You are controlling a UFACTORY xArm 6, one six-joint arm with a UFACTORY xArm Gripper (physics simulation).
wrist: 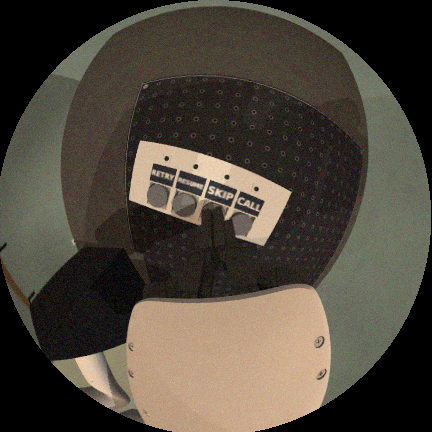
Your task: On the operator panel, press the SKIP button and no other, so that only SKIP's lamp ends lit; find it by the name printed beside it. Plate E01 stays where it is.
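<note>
The pale operator panel lies tilted in view, with buttons labelled RETRY, RESUME, SKIP and CALL. The SKIP label is third from the left. The SKIP button is mostly hidden behind the fingertips. The RETRY button, RESUME button and CALL button are grey and round. The small lamp above SKIP is dark, as are the other lamps. My gripper is shut and empty, its tips over the SKIP button; contact cannot be told. No E01 marking is readable.
The panel rests on a black perforated board on a dark brown table. A black box-like object is at the lower left, above a pale cylindrical part. A large pale arm cover fills the bottom.
</note>
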